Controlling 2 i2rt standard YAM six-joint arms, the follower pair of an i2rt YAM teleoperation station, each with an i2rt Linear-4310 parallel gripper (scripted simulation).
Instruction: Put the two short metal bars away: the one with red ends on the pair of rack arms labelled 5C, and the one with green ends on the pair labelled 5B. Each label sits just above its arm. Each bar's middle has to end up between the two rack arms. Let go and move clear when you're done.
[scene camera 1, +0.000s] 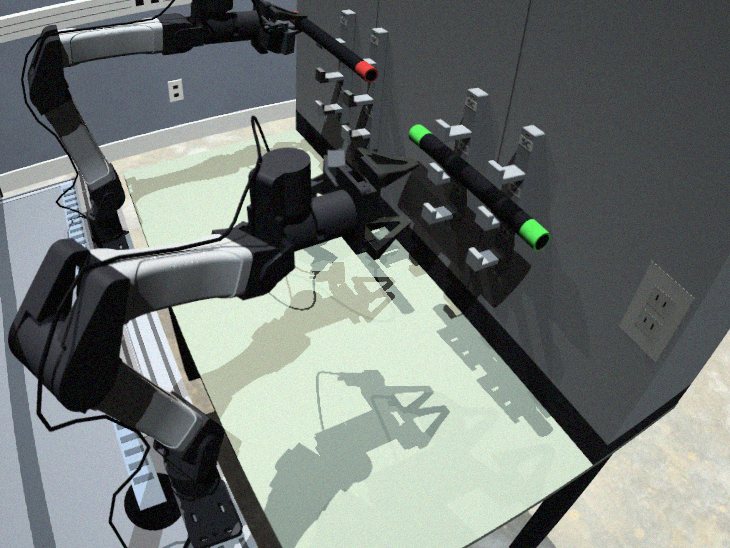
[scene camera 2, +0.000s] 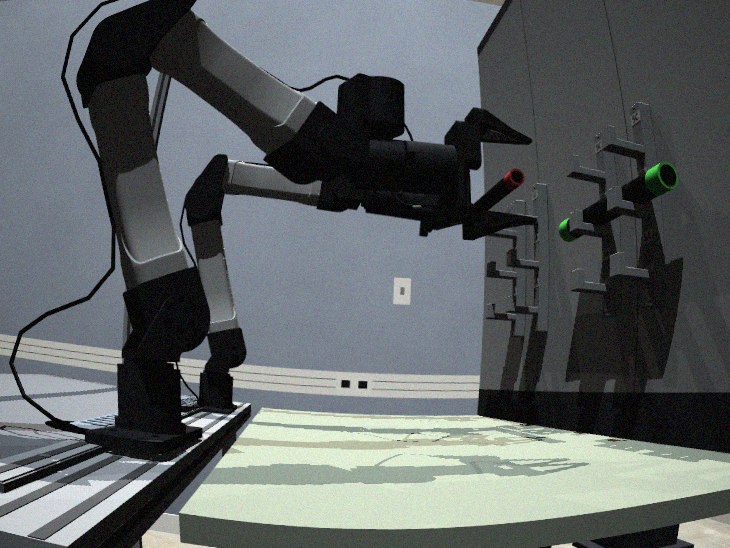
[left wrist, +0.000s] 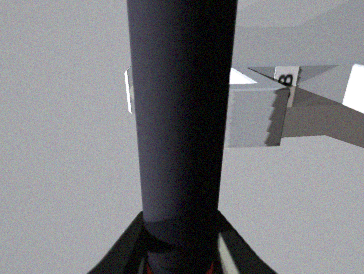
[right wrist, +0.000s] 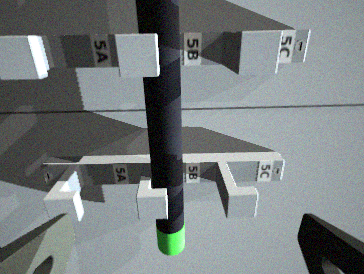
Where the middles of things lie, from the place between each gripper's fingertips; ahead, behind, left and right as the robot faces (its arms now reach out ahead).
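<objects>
Red-ended bar (scene camera 1: 367, 72): my left hand 120 mm to the left of it. Counted from my left hand: green-ended bar (scene camera 1: 519, 221), 100 mm below, 50 mm ahead, 490 mm to the right; outlet plate (scene camera 1: 654, 275), 90 mm below, 80 mm ahead, 820 mm to the right.
Counted from my right hand (scene camera 2: 533, 180): green-ended bar, 2 cm below, 12 cm ahead, 1 cm to the left; outlet plate, 1 cm below, 15 cm ahead, 32 cm to the right; red-ended bar, 8 cm above, 7 cm ahead, 37 cm to the left.
</objects>
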